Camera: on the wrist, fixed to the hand. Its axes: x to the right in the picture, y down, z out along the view.
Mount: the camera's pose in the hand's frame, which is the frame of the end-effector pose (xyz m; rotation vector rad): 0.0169 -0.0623 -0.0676 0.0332 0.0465 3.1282
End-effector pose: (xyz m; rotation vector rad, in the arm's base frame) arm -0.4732 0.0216 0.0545 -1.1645 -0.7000 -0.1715
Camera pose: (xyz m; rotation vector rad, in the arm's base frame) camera -0.4613 -0.0599 0.0988 -0.9408 1.6199 2.2814
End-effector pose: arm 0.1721 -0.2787 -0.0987 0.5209 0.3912 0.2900
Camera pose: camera 0.1684 -0.2956 -0.1906 -0.5800 0.6878 -2.7124
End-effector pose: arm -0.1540 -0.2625 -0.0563 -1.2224 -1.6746 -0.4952
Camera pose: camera -0.1786 -0.3317 0.0016 -1.8856 1.3881 1.3324
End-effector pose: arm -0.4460 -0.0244 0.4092 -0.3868 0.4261 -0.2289
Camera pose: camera -0.4693 -0.1069 0.3719 0.6443 0.5987 2.7695
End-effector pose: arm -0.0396 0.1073 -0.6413 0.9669 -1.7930 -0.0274
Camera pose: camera 0.0491 0.0824 -0.6253 -2.2958 -1.2431 1.6682
